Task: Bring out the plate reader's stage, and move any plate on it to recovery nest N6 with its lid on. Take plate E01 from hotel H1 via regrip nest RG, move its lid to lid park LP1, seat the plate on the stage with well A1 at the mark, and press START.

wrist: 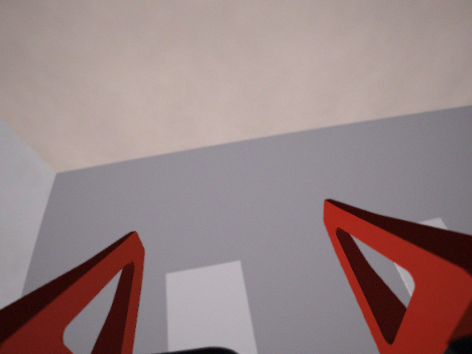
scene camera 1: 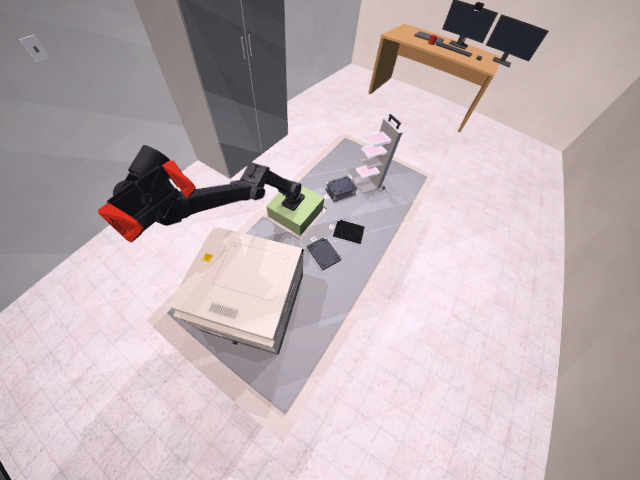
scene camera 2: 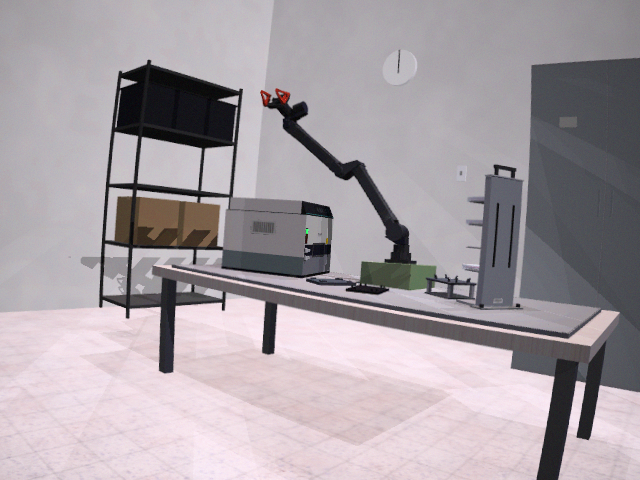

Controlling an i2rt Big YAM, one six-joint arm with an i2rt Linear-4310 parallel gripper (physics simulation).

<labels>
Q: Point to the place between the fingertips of the gripper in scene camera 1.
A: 167, 203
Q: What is the gripper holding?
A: Nothing.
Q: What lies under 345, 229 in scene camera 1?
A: A flat pad.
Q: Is the gripper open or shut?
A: Open.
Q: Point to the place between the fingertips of the gripper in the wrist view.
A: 231, 226
</labels>
